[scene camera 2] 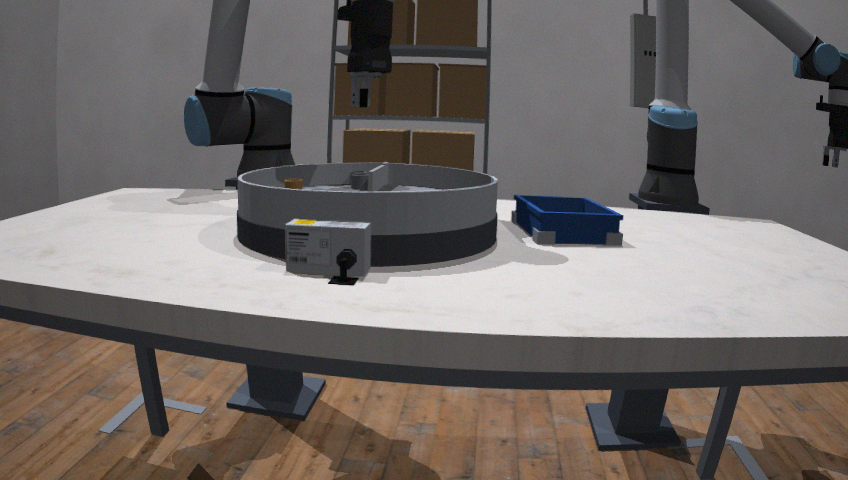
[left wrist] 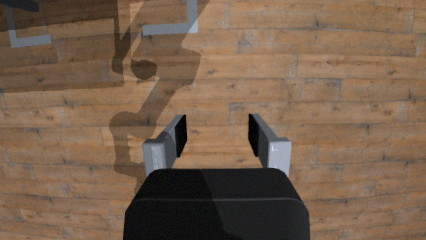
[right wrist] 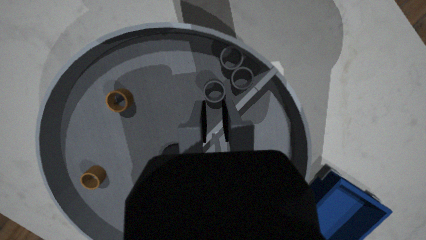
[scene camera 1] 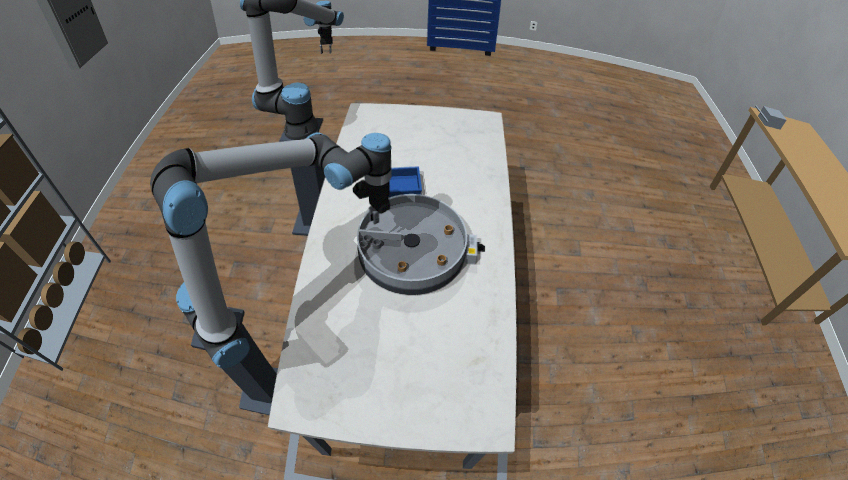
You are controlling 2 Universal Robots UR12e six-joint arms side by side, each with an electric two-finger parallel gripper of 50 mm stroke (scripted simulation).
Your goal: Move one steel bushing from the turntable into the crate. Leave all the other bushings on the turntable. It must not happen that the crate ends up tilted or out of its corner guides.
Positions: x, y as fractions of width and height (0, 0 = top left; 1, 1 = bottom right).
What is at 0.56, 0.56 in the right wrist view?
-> The right gripper.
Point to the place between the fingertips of the left gripper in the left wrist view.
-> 0.51, 0.53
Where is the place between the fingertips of the right gripper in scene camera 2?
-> At 0.43, 0.22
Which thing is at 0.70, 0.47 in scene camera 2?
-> A blue crate.
